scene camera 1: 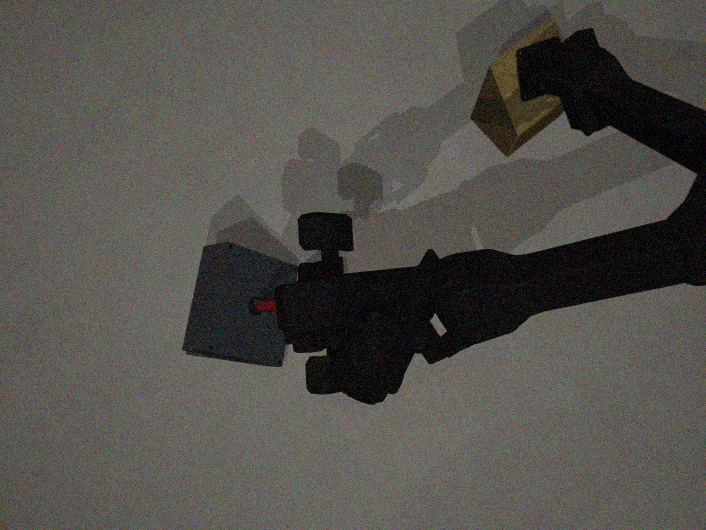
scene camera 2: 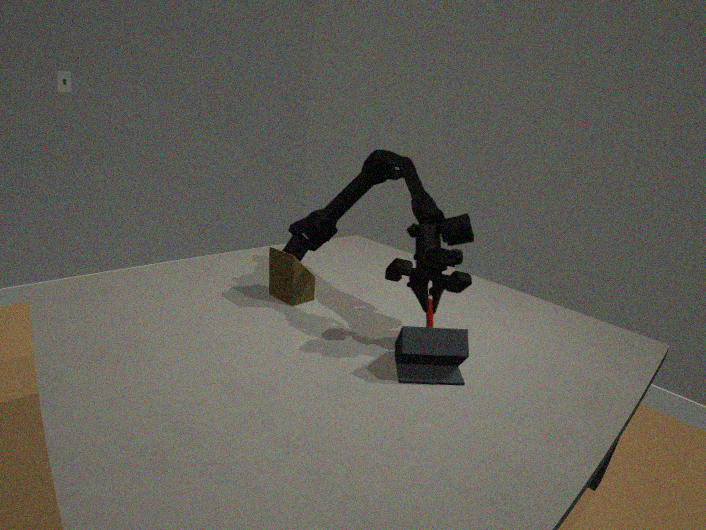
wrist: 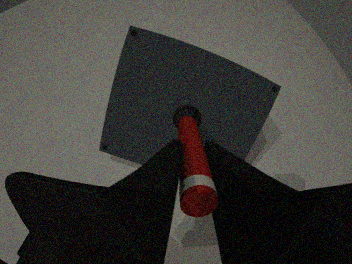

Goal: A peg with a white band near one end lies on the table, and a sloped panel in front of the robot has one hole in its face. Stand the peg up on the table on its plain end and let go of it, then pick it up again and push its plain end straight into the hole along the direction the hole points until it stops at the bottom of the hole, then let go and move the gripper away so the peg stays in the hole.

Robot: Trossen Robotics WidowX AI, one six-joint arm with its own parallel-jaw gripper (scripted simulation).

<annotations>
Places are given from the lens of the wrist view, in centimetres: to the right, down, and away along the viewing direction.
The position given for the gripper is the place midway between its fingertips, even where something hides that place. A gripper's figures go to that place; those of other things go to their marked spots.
gripper (wrist: pixel 192 148): 1, 1, 10
peg (wrist: pixel 198 197): 1, 2, 6
sloped panel (wrist: pixel 156 74): -1, -4, 13
The marked spots on the peg and the sloped panel are 10 cm apart.
</annotations>
